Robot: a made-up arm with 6 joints. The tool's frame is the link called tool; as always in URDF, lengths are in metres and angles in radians.
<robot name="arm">
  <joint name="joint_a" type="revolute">
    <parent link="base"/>
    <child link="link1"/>
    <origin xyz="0 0 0.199"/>
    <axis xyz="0 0 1"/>
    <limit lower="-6.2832" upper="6.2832" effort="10" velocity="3"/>
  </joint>
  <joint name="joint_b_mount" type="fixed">
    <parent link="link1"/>
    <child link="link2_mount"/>
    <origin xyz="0 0.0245 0"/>
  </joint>
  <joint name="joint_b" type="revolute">
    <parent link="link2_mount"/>
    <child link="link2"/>
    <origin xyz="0 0.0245 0" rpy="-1.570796 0 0"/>
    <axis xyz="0 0 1"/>
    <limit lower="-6.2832" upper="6.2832" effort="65" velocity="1.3"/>
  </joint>
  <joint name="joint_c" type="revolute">
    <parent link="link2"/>
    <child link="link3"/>
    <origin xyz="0 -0.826 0"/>
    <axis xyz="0 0 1"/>
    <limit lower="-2.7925" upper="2.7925" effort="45" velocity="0.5"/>
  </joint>
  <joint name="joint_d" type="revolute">
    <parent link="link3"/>
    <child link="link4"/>
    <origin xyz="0 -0.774 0" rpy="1.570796 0 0"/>
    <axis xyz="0 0 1"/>
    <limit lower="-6.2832" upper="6.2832" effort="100" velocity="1.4"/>
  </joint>
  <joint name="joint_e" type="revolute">
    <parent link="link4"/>
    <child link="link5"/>
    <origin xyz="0 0 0" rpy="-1.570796 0 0"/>
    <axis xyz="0 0 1"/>
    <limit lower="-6.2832" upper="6.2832" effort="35" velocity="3"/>
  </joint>
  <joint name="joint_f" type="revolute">
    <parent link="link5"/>
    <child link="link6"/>
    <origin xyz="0 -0.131 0" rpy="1.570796 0 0"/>
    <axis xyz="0 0 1"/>
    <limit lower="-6.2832" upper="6.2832" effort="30" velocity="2.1"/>
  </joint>
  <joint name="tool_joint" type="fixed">
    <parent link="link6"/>
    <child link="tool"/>
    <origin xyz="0 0 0"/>
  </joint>
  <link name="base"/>
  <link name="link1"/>
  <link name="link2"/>
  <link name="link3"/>
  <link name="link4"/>
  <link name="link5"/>
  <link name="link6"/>
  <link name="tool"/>
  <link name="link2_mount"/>
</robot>
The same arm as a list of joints. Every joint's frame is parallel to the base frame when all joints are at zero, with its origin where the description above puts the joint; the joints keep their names.
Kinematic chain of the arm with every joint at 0, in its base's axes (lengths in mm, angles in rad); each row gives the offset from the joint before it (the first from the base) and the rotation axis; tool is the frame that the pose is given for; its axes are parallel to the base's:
joint_a: xyz 0.0 0.0 199.0 axis +z
joint_b: xyz 0.0 49.0 0.0 axis +y
joint_c: xyz 0.0 0.0 826.0 axis +y
joint_d: xyz 0.0 0.0 774.0 axis +z
joint_e: xyz 0.0 0.0 0.0 axis +y
joint_f: xyz 0.0 0.0 131.0 axis +z
tool: xyz 0.0 0.0 0.0
Joint limits (rad, base to tool): -6.2832..6.2832 -6.2832..6.2832 -2.7925..2.7925 -6.2832..6.2832 -6.2832..6.2832 -6.2832..6.2832

